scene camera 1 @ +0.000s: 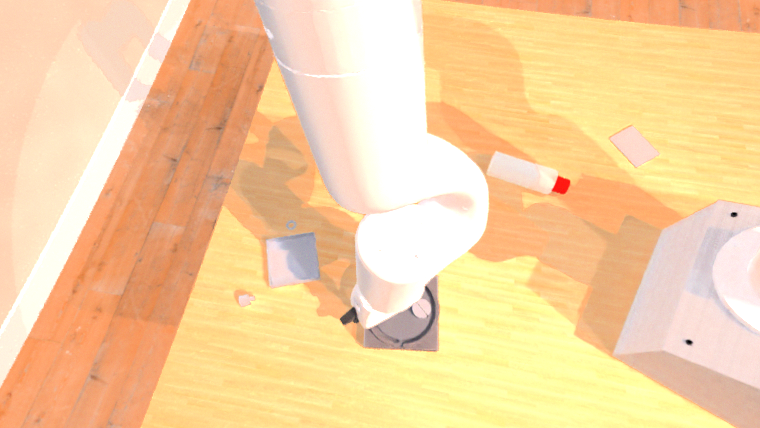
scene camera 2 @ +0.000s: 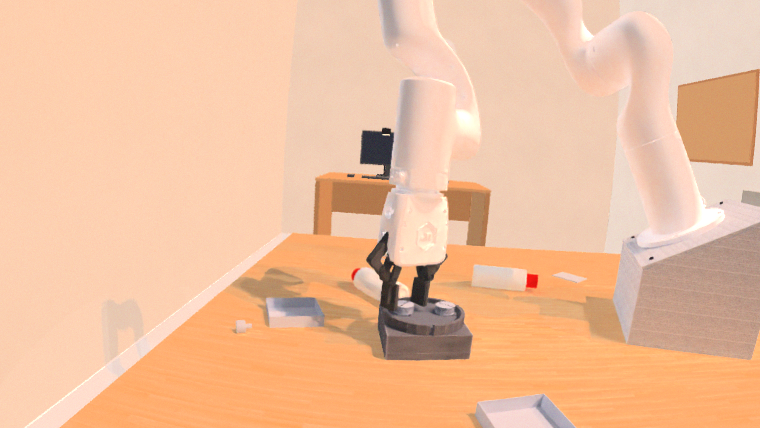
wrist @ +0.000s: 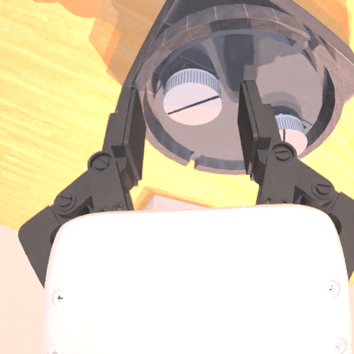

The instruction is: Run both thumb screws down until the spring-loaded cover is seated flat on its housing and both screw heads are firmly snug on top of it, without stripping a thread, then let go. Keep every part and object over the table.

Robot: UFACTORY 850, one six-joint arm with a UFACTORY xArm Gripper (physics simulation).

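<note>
The dark housing [scene camera 1: 431, 343] [scene camera 2: 428, 347] stands on the table with the round grey cover [scene camera 1: 402, 325] [scene camera 2: 428, 314] [wrist: 225, 137] inside its raised ring. Whether the cover is flat cannot be told. One thumb screw [scene camera 2: 405, 307] [wrist: 192, 109] lies between the open fingers of my gripper [scene camera 2: 404, 300] [wrist: 189, 102], with gaps on both sides in the wrist view. The other thumb screw [scene camera 1: 421, 308] [scene camera 2: 444, 307] [wrist: 292, 135] is outside the fingers, partly hidden by the right finger in the wrist view. In scene camera 1 the arm hides the first screw and the fingertips.
A shallow tray [scene camera 1: 277, 273] [scene camera 2: 295, 320] and a small loose knobbed part [scene camera 1: 244, 300] [scene camera 2: 241, 326] lie left of the housing. A white bottle [scene camera 1: 523, 172] [scene camera 2: 499, 278] and another bottle [scene camera 2: 368, 282] lie behind. A second tray [scene camera 2: 486, 413] is in front. The robot base [scene camera 2: 686, 308] stands right.
</note>
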